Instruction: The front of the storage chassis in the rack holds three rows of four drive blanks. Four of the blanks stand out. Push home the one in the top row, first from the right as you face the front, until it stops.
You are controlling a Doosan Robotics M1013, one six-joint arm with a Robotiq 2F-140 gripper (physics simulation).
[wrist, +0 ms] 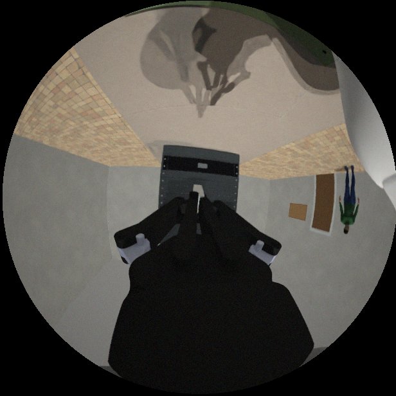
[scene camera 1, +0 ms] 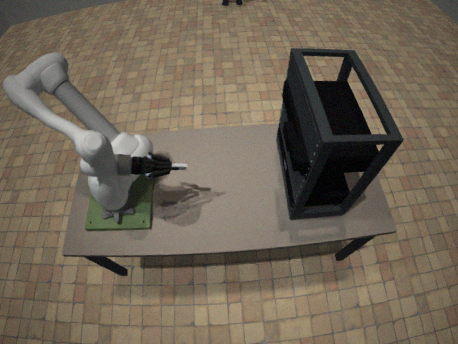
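Where they show: gripper, fingertip midpoint: (scene camera 1: pixel 186 166); arm's base, link origin: (scene camera 1: pixel 118 201).
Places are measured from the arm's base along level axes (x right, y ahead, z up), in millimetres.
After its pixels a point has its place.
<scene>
The dark rack (scene camera 1: pixel 327 115) {z 444, x 50, y 1013 mm} (wrist: pixel 172 152) stands on the right part of the table in the scene view, its front facing the arm; in the wrist view it is upright in the middle, partly behind the fingers. The storage chassis (scene camera 1: pixel 342 107) {z 444, x 19, y 1102 mm} shows as a black box inside the rack in the scene view. The single drive blanks are too small and dark to tell apart. My gripper (scene camera 1: pixel 186 166) {z 254, x 41, y 413 mm} (wrist: pixel 196 191) is shut and empty. It points at the rack's front from well away, above the left half of the table, touching nothing.
The arm stands on a green base plate (scene camera 1: pixel 142 220) {z -4, x 131, y 128 mm} at the left end of the table (scene camera 1: pixel 235 220) {z -29, x 217, y 586 mm}. In the wrist view a person (wrist: pixel 348 210), a brown door panel (wrist: pixel 324 202) and a small brown board (wrist: pixel 298 211) show at the right, by the far wall.
</scene>
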